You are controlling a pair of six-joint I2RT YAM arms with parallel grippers.
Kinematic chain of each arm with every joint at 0, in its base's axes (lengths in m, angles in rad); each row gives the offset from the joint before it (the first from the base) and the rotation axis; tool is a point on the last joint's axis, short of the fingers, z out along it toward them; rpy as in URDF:
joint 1: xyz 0 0 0.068 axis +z
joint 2: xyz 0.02 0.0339 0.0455 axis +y
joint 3: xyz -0.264 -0.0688 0 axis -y
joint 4: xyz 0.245 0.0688 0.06 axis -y
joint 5: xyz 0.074 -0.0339 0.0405 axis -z
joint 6: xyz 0.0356 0 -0.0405 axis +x
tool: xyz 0 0 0 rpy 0 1.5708 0
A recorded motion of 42 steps. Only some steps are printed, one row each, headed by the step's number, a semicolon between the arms.
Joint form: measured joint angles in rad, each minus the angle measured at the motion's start. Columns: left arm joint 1, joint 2, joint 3, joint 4, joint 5, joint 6; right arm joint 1, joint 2, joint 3, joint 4, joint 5, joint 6.
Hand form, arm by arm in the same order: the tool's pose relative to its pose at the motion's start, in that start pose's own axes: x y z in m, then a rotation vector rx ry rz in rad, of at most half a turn. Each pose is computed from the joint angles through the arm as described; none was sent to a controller.
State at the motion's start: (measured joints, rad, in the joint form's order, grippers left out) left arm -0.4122 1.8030 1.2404 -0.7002 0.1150 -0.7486; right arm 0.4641 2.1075 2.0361 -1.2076 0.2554 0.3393
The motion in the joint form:
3: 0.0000 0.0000 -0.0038 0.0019 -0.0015 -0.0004; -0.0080 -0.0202 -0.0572 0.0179 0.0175 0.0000
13: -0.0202 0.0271 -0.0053 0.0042 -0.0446 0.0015; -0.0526 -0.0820 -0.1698 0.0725 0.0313 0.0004
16: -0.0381 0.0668 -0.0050 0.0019 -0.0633 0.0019; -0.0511 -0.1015 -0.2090 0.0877 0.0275 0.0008
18: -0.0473 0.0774 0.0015 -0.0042 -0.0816 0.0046; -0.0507 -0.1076 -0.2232 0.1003 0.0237 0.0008
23: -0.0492 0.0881 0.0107 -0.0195 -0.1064 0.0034; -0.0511 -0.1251 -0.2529 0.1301 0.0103 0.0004
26: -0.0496 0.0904 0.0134 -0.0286 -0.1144 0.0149; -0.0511 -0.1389 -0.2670 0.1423 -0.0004 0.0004
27: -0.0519 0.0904 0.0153 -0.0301 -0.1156 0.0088; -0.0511 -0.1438 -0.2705 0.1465 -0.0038 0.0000
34: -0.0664 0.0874 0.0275 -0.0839 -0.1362 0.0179; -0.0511 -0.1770 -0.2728 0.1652 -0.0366 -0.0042
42: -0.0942 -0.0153 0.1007 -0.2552 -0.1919 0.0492; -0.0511 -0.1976 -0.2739 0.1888 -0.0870 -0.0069
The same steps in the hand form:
3: 0.0005 0.0006 0.0008 -0.0024 0.0004 -0.0006; 0.0058 -0.0048 0.0060 0.0254 0.0127 0.0024
13: 0.0045 -0.0018 0.0109 -0.0487 -0.0044 0.0181; 0.0135 -0.0268 0.0115 0.0528 0.0113 0.0450
16: 0.0090 -0.0033 0.0248 -0.0883 0.0173 0.0327; 0.0190 -0.0273 0.0126 0.0500 0.0164 0.0429
18: 0.0104 -0.0053 0.0274 -0.1072 0.0143 0.0442; 0.0203 -0.0272 0.0135 0.0449 0.0134 0.0437
23: 0.0099 -0.0052 0.0291 -0.1364 0.0095 0.0449; 0.0226 -0.0275 0.0135 0.0271 0.0014 0.0483
26: 0.0101 -0.0048 0.0293 -0.1481 0.0111 0.0567; 0.0240 -0.0281 0.0113 0.0133 -0.0062 0.0512
27: 0.0104 -0.0056 0.0290 -0.1484 0.0101 0.0529; 0.0242 -0.0283 0.0101 0.0084 -0.0103 0.0522
34: 0.0155 -0.0073 0.0255 -0.1878 0.0272 0.0757; 0.0232 -0.0301 -0.0028 -0.0376 -0.0462 0.0592
42: 0.0223 -0.0181 -0.0248 -0.2202 -0.0065 0.1380; 0.0217 -0.0299 -0.0111 -0.0985 -0.0714 0.0638

